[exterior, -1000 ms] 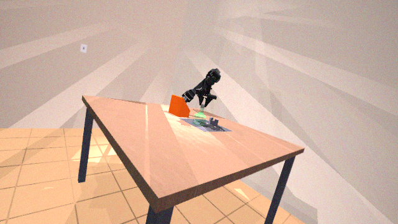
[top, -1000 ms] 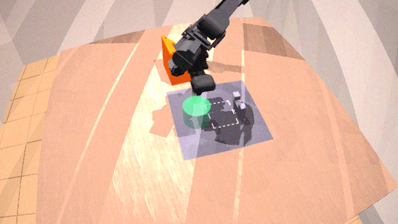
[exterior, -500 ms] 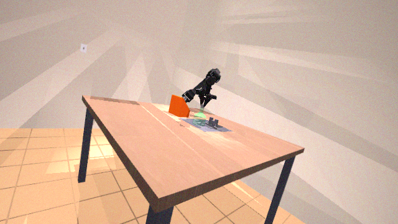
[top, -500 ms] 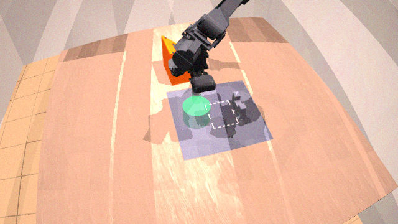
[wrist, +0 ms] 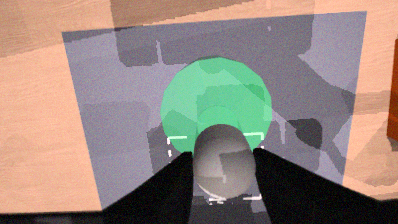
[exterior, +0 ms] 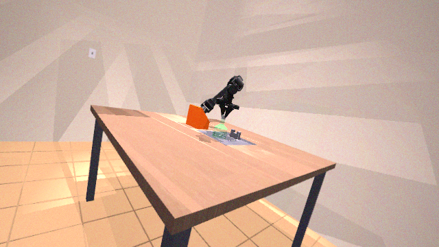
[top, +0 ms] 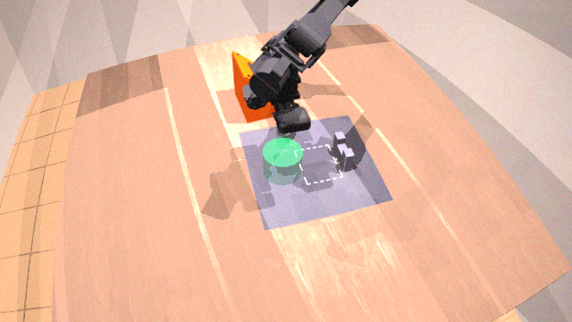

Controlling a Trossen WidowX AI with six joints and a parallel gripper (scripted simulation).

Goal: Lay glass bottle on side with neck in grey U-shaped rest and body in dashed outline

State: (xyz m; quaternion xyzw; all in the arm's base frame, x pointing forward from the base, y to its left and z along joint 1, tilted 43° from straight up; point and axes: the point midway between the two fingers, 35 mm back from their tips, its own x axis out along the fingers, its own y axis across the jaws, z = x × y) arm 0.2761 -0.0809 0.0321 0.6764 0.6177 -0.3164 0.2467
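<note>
My gripper tip is 5 cm above the green glass bottle. Also, from my gripper tip: grey-blue mat 1 cm ahead, 8 cm to the left, 14 cm below.
</note>
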